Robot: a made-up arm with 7 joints. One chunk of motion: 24 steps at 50 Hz.
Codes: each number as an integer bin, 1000 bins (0 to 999) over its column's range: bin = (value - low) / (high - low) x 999, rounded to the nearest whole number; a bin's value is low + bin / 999 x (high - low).
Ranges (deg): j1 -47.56..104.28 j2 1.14..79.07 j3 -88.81..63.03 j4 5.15..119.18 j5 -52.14..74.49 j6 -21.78..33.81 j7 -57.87..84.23
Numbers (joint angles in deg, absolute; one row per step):
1: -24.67 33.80 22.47 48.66 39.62 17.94 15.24
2: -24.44 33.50 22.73 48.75 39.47 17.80 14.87
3: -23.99 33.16 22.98 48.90 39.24 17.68 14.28
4: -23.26 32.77 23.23 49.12 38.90 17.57 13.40
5: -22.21 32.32 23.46 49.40 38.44 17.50 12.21
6: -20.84 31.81 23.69 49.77 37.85 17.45 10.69
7: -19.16 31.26 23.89 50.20 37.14 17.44 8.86
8: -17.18 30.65 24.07 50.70 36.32 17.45 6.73
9: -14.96 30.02 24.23 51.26 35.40 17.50 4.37
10: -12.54 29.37 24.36 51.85 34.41 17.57 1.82
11: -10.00 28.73 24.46 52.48 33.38 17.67 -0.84
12: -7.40 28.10 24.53 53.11 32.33 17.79 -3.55
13: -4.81 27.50 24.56 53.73 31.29 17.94 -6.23
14: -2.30 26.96 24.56 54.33 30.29 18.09 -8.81
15: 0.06 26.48 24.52 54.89 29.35 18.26 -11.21
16: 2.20 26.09 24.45 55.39 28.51 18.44 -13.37
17: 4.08 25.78 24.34 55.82 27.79 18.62 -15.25
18: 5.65 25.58 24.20 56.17 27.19 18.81 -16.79
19: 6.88 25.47 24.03 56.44 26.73 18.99 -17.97
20: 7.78 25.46 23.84 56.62 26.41 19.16 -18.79
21: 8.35 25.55 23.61 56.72 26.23 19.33 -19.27
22: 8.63 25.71 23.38 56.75 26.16 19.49 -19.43
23: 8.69 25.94 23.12 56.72 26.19 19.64 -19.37
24: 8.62 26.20 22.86 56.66 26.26 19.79 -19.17
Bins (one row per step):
1: 151 419 732 381 724 714 514
2: 152 415 734 382 723 711 511
3: 155 410 735 383 721 709 507
4: 160 405 737 385 718 707 501
5: 167 400 739 388 715 706 493
6: 176 393 740 391 710 705 482
7: 187 386 741 395 704 705 469
8: 200 378 743 399 698 705 454
9: 214 370 744 404 691 706 438
10: 230 362 745 409 683 707 420
11: 247 354 745 415 675 709 401
12: 264 346 746 420 666 711 382
13: 281 338 746 426 658 714 363
14: 298 331 746 431 650 716 345
15: 313 325 746 436 643 720 328
16: 327 320 745 440 636 723 313
17: 340 316 744 444 631 726 300
18: 350 313 744 447 626 729 289
19: 358 312 742 449 622 733 281
20: 364 312 741 451 620 736 275
21: 368 313 740 452 618 739 271
22: 370 315 738 452 618 742 270
23: 370 318 736 452 618 744 271
24: 370 321 735 451 619 747 272

